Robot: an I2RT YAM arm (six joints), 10 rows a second.
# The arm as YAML. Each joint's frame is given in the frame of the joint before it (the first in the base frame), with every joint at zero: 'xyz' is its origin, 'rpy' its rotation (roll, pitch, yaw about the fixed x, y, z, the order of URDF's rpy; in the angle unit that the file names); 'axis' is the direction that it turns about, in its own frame. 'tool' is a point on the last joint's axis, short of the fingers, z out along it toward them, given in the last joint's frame.
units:
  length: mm
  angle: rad
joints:
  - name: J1
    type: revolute
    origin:
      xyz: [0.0, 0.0, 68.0]
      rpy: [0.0, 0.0, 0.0]
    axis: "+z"
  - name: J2
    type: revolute
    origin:
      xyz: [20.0, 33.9, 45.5]
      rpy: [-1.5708, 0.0, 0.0]
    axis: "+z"
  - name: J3
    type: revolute
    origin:
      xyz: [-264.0, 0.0, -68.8]
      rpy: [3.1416, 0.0, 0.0]
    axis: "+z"
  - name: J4
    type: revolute
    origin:
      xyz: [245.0, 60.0, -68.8]
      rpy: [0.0, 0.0, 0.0]
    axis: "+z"
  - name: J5
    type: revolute
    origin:
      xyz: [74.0, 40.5, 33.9]
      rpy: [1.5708, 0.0, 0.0]
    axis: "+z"
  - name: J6
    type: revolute
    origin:
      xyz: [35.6, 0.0, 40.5]
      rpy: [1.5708, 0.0, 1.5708]
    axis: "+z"
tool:
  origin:
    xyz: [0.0, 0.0, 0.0]
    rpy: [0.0, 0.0, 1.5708]
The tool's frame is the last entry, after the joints.
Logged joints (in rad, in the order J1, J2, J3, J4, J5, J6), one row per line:
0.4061, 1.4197, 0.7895, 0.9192, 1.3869, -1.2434
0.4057, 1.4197, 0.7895, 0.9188, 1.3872, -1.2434
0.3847, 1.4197, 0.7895, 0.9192, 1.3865, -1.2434
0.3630, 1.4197, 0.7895, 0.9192, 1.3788, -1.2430
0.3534, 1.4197, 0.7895, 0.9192, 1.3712, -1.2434
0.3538, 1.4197, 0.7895, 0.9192, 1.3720, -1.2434
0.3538, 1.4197, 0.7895, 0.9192, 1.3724, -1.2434
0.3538, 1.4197, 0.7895, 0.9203, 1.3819, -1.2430
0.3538, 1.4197, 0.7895, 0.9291, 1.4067, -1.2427
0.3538, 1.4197, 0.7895, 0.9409, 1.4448, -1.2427
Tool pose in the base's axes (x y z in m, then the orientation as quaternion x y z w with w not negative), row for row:
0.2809, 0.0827, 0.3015, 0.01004, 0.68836, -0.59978, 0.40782
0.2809, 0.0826, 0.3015, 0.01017, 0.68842, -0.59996, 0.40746
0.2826, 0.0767, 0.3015, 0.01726, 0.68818, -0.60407, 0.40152
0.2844, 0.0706, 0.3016, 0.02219, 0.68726, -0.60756, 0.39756
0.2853, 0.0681, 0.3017, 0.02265, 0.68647, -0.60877, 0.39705
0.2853, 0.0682, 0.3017, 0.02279, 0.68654, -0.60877, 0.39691
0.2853, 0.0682, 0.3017, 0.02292, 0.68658, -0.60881, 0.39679
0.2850, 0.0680, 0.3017, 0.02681, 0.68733, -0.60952, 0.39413
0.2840, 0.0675, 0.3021, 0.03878, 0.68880, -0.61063, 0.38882
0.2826, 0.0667, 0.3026, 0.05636, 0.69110, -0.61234, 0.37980
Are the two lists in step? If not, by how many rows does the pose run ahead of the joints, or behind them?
They are in step.
